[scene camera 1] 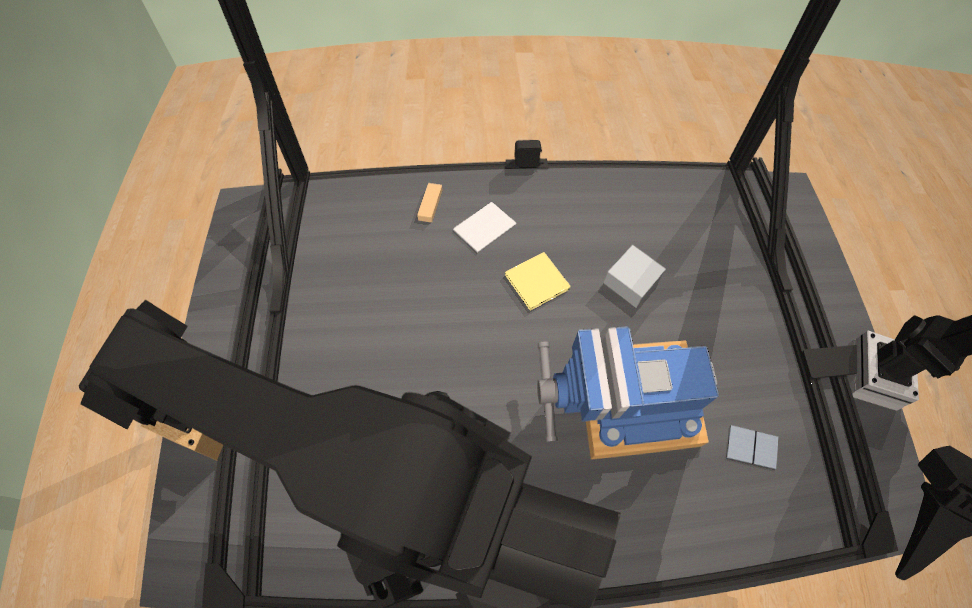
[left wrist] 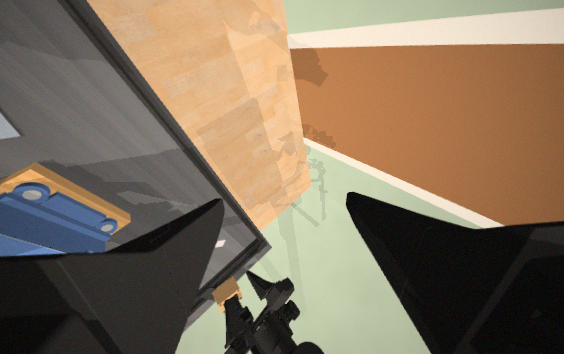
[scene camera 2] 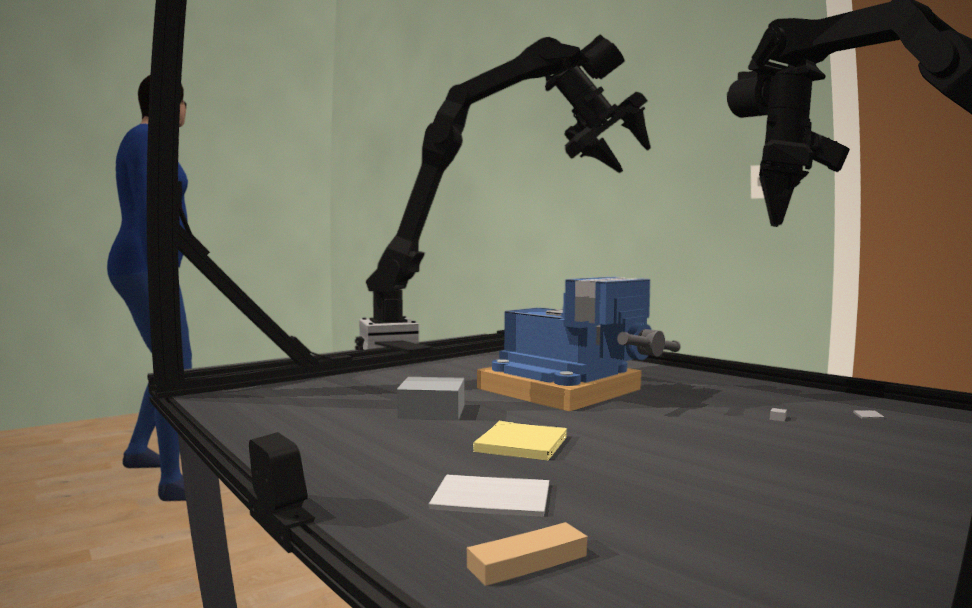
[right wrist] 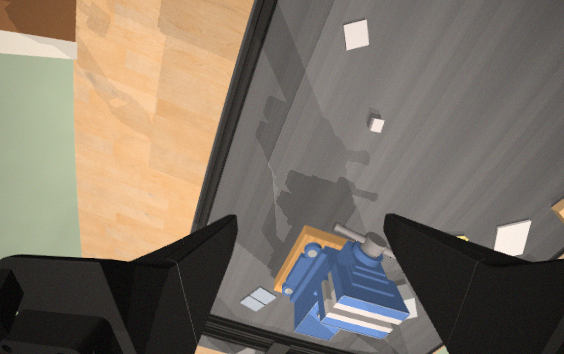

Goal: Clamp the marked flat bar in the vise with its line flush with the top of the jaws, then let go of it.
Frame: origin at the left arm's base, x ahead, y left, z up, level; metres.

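Seen in the pictures: left gripper, fingertip midpoint: (left wrist: 286,201) (scene camera 2: 635,160); right gripper, fingertip midpoint: (left wrist: 236,285) (scene camera 2: 775,225) (right wrist: 310,222); left arm's base at its link origin: (scene camera 1: 893,364) (scene camera 2: 388,320); right arm's base at its link origin: (left wrist: 231,301).
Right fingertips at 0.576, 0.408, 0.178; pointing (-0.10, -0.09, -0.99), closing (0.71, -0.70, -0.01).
Offsets run from my right fingertips to a thing's middle, as dx, dy, dz.
The marked flat bar @(-0.359, -0.225, -0.233) (scene camera 1: 752,447) (right wrist: 258,299), pale blue-grey with a dark line across it, lies flat on the table beside the vise's wooden base. The blue vise (scene camera 1: 677,380) (scene camera 2: 541,344) (left wrist: 50,227) (right wrist: 367,287) has two white-faced jaws with a narrow gap and a grey screw handle; no bar shows between them. My left gripper (scene camera 2: 634,159) (left wrist: 286,201) is open and empty, high above the table; part of it shows at the right edge in scene camera 1. My right gripper (right wrist: 310,222) (scene camera 2: 776,223) is open and empty, high up; my right arm hides it in scene camera 1.
A grey block @(-0.115, -0.445, -0.217) (scene camera 1: 634,276) (scene camera 2: 430,397), a yellow pad @(+0.036, -0.391, -0.229) (scene camera 1: 537,281) (scene camera 2: 519,439), a white plate @(+0.151, -0.468, -0.233) (scene camera 1: 484,227) (scene camera 2: 491,494) and a wooden block @(+0.260, -0.484, -0.227) (scene camera 1: 429,202) (scene camera 2: 526,553) lie apart. A white cube @(+0.090, -0.077, -0.230) (scene camera 2: 777,414) (right wrist: 377,125) and tile @(+0.145, +0.037, -0.233) (scene camera 2: 868,413) (right wrist: 356,35) lie beyond the handle. Black frame posts flank the table.
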